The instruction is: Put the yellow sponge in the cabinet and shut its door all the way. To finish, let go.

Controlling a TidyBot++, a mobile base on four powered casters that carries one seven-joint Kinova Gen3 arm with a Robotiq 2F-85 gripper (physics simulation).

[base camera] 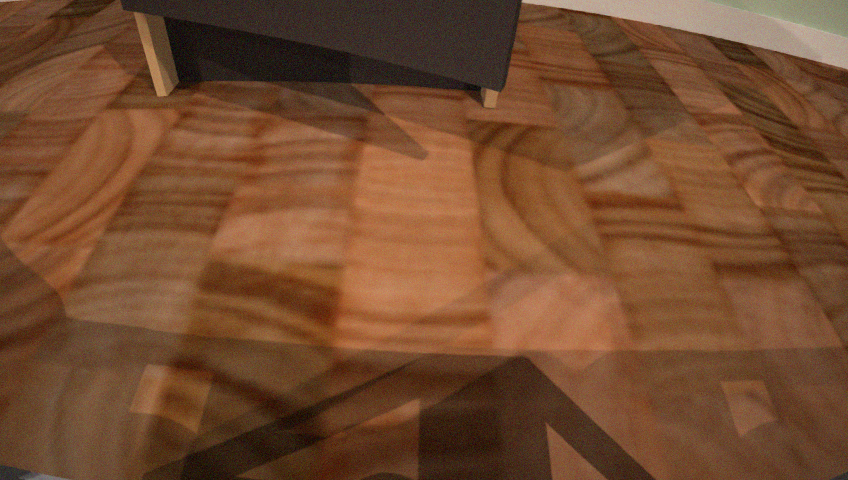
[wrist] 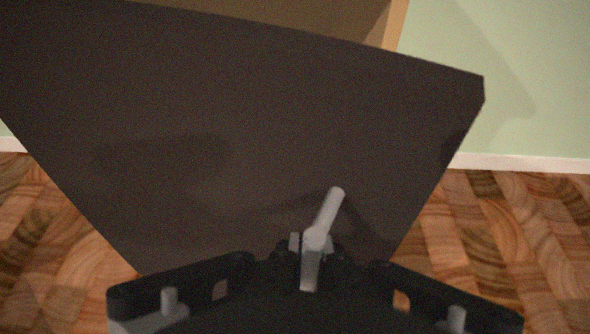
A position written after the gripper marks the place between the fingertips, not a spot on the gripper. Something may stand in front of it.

Observation:
In view: the gripper [wrist: 309, 249] and a cabinet [base camera: 464, 52].
The cabinet is seen too in the wrist view [wrist: 180, 138].

